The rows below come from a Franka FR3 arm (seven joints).
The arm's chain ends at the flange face. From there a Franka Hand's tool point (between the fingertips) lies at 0.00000 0.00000 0.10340 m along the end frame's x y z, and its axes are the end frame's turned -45 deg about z.
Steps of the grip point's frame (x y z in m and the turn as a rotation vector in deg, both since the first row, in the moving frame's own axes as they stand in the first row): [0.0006, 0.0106, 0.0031, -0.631, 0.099, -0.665]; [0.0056, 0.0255, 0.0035, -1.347, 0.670, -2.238]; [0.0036, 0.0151, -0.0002, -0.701, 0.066, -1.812]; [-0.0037, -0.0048, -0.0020, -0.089, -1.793, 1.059]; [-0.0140, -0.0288, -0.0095, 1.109, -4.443, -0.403]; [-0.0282, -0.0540, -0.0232, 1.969, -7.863, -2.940]
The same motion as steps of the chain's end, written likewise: [0.0070, 0.0064, 0.0031, -0.376, 0.516, -0.665]; [0.0194, 0.0133, 0.0035, -0.479, 1.426, -2.238]; [0.0122, 0.0073, -0.0002, -0.449, 0.542, -1.812]; [-0.0038, -0.0032, -0.0019, -1.331, -1.205, 1.059]; [-0.0232, -0.0147, -0.0092, -2.357, -3.926, -0.403]; [-0.0458, -0.0261, -0.0222, -4.168, -6.952, -2.940]
